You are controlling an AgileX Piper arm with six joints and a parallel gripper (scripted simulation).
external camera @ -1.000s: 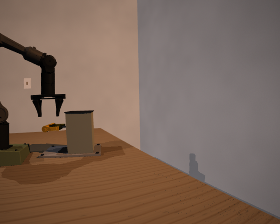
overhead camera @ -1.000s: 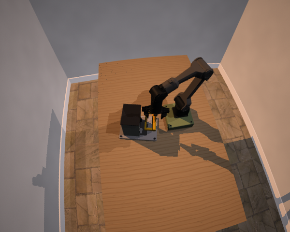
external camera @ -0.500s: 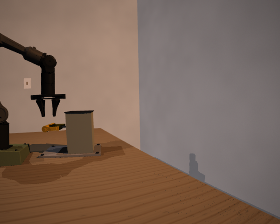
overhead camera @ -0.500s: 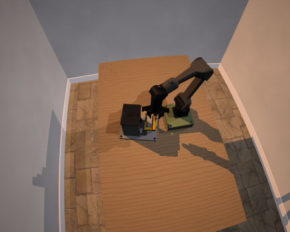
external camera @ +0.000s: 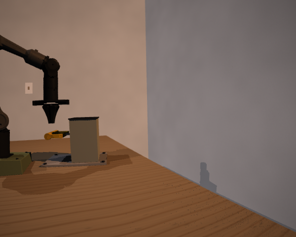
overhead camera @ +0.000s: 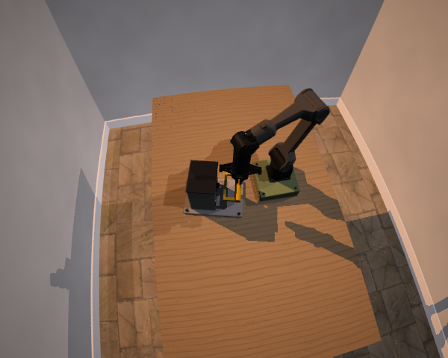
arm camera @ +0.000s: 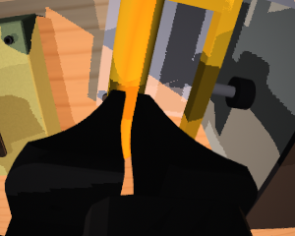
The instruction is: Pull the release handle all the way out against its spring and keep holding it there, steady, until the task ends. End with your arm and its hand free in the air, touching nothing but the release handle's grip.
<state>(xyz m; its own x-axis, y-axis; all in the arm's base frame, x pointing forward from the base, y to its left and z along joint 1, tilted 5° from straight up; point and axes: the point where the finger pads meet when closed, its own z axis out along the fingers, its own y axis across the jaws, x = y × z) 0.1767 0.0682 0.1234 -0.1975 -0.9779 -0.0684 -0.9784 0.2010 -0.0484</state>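
Right now my hand is 15 cm above the grey baseplate, 9 cm short of it and 2 cm to the left of it.
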